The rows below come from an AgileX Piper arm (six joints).
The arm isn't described. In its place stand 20 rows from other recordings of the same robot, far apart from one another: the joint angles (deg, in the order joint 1, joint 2, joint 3, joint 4, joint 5, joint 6), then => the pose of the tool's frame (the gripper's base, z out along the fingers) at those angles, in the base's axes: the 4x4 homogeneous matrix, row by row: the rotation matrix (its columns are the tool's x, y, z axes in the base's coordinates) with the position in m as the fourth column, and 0 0 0 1 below.
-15.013 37.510 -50.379 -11.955 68.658 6.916 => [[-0.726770 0.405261 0.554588 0.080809], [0.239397 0.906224 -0.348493 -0.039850], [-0.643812 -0.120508 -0.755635 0.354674], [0 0 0 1]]
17.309 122.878 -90.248 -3.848 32.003 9.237 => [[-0.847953 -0.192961 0.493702 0.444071], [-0.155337 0.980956 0.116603 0.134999], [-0.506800 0.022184 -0.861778 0.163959], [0 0 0 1]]
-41.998 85.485 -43.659 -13.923 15.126 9.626 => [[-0.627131 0.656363 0.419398 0.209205], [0.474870 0.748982 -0.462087 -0.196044], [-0.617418 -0.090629 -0.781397 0.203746], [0 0 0 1]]
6.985 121.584 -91.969 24.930 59.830 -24.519 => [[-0.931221 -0.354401 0.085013 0.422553], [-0.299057 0.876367 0.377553 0.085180], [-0.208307 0.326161 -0.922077 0.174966], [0 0 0 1]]
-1.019 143.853 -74.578 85.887 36.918 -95.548 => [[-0.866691 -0.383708 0.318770 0.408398], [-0.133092 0.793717 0.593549 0.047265], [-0.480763 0.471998 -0.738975 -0.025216], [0 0 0 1]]
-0.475 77.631 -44.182 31.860 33.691 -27.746 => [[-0.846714 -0.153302 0.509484 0.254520], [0.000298 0.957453 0.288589 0.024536], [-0.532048 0.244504 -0.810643 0.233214], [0 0 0 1]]
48.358 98.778 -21.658 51.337 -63.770 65.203 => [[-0.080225 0.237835 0.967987 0.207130], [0.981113 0.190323 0.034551 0.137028], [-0.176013 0.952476 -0.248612 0.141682], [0 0 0 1]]
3.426 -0.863 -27.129 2.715 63.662 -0.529 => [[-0.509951 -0.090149 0.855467 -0.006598], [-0.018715 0.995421 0.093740 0.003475], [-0.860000 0.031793 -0.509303 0.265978], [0 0 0 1]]
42.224 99.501 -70.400 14.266 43.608 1.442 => [[-0.812620 -0.556507 0.173057 0.254615], [-0.463650 0.797241 0.386569 0.251951], [-0.353097 0.233896 -0.905878 0.230379], [0 0 0 1]]
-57.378 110.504 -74.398 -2.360 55.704 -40.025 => [[-0.960874 0.276981 0.001508 0.194822], [0.276293 0.958842 -0.065460 -0.310120], [-0.019577 -0.062482 -0.997854 0.172446], [0 0 0 1]]
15.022 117.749 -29.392 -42.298 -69.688 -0.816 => [[-0.069111 -0.838409 0.540642 0.258290], [-0.271310 0.537307 0.798556 0.128781], [-0.960008 -0.091492 -0.264603 0.084339], [0 0 0 1]]
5.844 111.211 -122.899 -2.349 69.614 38.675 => [[-0.674872 0.424873 0.603350 0.425028], [0.547360 0.836578 0.023134 0.039988], [-0.494920 0.345862 -0.797141 0.392808], [0 0 0 1]]
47.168 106.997 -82.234 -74.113 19.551 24.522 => [[0.180868 -0.546220 0.817882 0.321140], [-0.850694 0.330445 0.408811 0.303329], [-0.493565 -0.769708 -0.404899 0.280820], [0 0 0 1]]
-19.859 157.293 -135.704 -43.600 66.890 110.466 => [[0.405666 0.913120 -0.040576 0.487271], [0.675465 -0.329401 -0.659729 -0.237364], [-0.615778 0.240222 -0.750408 0.077565], [0 0 0 1]]
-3.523 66.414 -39.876 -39.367 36.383 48.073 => [[-0.678951 0.479193 0.556237 0.214010], [0.276222 0.868685 -0.411203 -0.047479], [-0.680241 -0.125541 -0.722158 0.259924], [0 0 0 1]]
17.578 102.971 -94.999 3.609 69.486 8.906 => [[-0.950760 -0.152943 0.269561 0.360639], [-0.116262 0.982244 0.147239 0.119877], [-0.287294 0.108649 -0.951660 0.311865], [0 0 0 1]]
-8.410 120.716 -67.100 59.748 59.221 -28.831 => [[-0.947932 0.294220 0.121901 0.366925], [0.286015 0.618135 0.732192 0.014021], [0.140074 0.728933 -0.670101 0.111465], [0 0 0 1]]
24.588 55.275 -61.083 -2.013 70.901 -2.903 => [[-0.761752 -0.449001 0.467045 0.145305], [-0.416849 0.891535 0.177209 0.063167], [-0.495954 -0.059698 -0.866294 0.366869], [0 0 0 1]]
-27.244 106.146 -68.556 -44.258 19.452 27.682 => [[-0.777023 0.400444 0.485675 0.345347], [0.118883 0.851030 -0.511483 -0.201608], [-0.618144 -0.339696 -0.708876 0.202465], [0 0 0 1]]
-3.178 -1.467 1.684 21.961 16.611 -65.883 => [[-0.096426 -0.165701 0.981450 0.054115], [-0.695780 0.716328 0.052580 0.006739], [-0.711753 -0.677803 -0.184365 0.180397], [0 0 0 1]]
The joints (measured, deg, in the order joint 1, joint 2, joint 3, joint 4, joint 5, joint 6), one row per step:
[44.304 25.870 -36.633 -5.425 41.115 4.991]
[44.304 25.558 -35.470 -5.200 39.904 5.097]
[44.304 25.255 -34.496 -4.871 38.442 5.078]
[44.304 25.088 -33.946 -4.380 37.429 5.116]
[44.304 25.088 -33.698 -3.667 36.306 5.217]
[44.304 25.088 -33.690 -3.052 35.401 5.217]
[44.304 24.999 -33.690 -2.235 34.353 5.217]
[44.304 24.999 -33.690 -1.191 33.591 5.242]
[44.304 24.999 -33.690 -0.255 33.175 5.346]
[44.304 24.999 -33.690 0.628 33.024 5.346]
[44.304 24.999 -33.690 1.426 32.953 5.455]
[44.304 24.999 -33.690 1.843 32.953 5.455]
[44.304 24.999 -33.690 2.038 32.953 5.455]
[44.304 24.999 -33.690 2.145 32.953 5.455]
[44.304 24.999 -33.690 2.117 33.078 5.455]
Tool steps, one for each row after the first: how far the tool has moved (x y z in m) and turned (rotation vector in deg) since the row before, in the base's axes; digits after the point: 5 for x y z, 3 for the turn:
[0.00024 0.00075 -0.00431 0.455 -0.061 0.123]
[0.00016 0.00084 -0.00293 0.740 -0.374 0.215]
[-0.00004 0.00077 -0.00141 0.791 -0.107 0.183]
[0.00011 0.00119 0.00020 1.161 -0.092 0.206]
[-0.00005 0.00085 0.00125 1.044 -0.232 0.196]
[-0.00035 0.00078 0.00165 1.353 -0.266 0.240]
[-0.00036 0.00098 0.00111 1.271 0.176 0.261]
[-0.00042 0.00075 0.00061 1.011 0.405 0.192]
[-0.00048 0.00060 0.00023 0.720 0.491 0.208]
[-0.00046 0.00052 0.00012 0.678 0.564 0.152]
[-0.00025 0.00026 0.00001 0.290 0.283 0.099]
[-0.00012 0.00012 0.00001 0.136 0.132 0.046]
[-0.00007 0.00007 0.00000 0.074 0.073 0.025]
[-0.00003 -0.00006 -0.00019 -0.108 0.070 -0.002]

